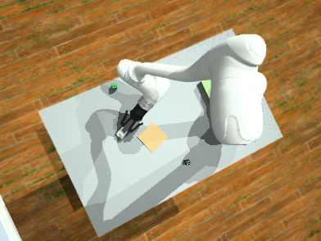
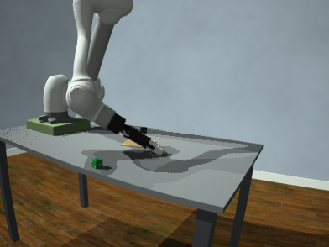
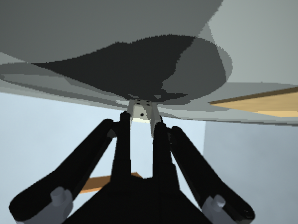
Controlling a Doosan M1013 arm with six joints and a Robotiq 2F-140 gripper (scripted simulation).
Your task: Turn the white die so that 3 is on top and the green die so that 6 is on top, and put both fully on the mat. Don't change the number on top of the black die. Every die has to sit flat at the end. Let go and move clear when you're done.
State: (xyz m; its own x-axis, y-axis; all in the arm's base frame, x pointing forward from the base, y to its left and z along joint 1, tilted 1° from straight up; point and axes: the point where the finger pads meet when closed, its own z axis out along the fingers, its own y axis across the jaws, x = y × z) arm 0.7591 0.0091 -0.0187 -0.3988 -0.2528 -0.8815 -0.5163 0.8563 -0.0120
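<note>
Right now the white die is 2 cm ahead of my hand, 1 cm to the left of it and 1 cm below it. Round my hand: green die: 29 cm to the right, 4 cm behind, 1 cm below; then black die: 32 cm to the left, 32 cm behind, 1 cm below; then tan mat: 17 cm behind, 9 cm to the left, 3 cm below.
</note>
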